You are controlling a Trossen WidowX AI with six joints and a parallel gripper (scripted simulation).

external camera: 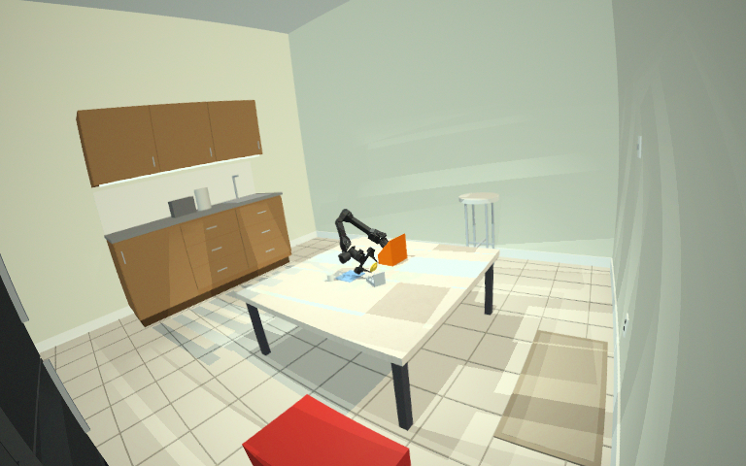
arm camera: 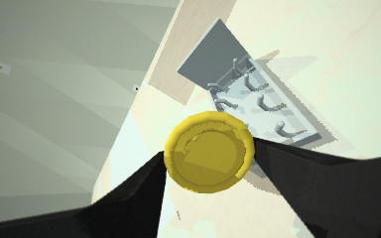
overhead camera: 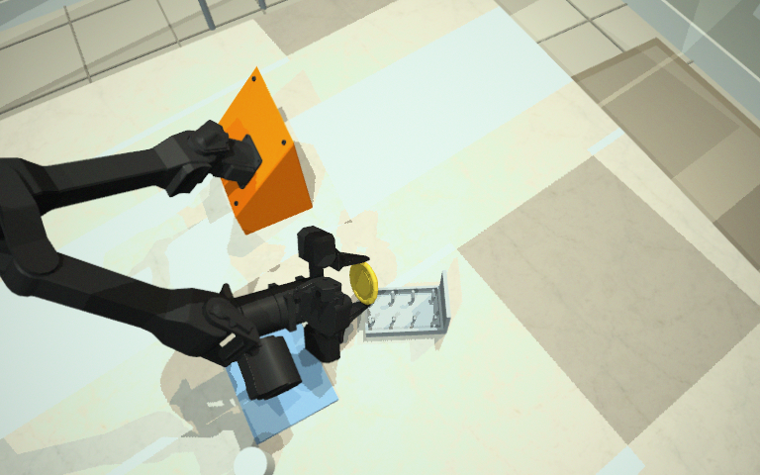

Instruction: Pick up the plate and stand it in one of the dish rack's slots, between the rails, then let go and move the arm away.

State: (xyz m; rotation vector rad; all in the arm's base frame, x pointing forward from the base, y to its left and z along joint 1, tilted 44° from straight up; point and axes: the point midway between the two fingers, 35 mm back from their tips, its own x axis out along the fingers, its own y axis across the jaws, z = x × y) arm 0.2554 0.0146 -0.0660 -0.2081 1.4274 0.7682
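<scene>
My gripper tip is 50 mm short of the grey dish rack, 30 mm to the right of it and 50 mm above it. The rest, counted from my gripper tip: blue mat: 50 mm ahead, 180 mm to the right, 70 mm below; then yellow plate: 10 mm to the right; then blue utensil: 60 mm behind, 190 mm to the right, 70 mm below.
</scene>
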